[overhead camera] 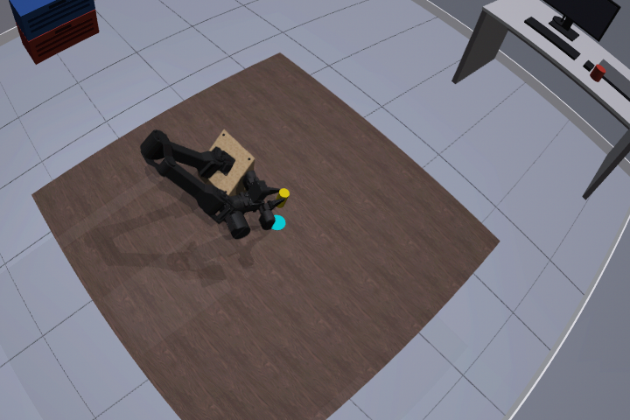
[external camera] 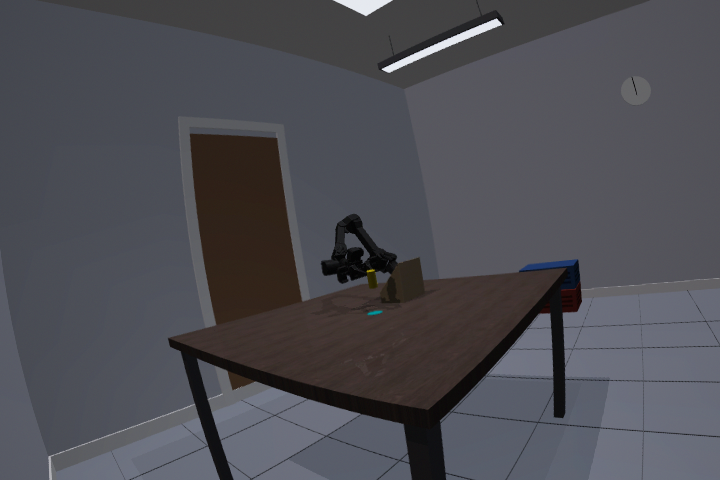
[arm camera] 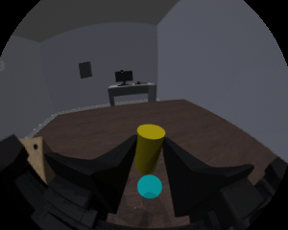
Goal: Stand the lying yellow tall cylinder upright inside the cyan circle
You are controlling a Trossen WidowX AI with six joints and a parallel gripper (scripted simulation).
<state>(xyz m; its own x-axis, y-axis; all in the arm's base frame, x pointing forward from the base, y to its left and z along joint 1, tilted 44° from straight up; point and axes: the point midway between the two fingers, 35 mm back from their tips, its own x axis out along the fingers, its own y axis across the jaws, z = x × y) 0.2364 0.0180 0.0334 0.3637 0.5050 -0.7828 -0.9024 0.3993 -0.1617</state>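
Now: gripper tip 10 mm to the left of the cyan circle and 160 mm above it. The rest, counted from my gripper tip: yellow tall cylinder 20 mm below.
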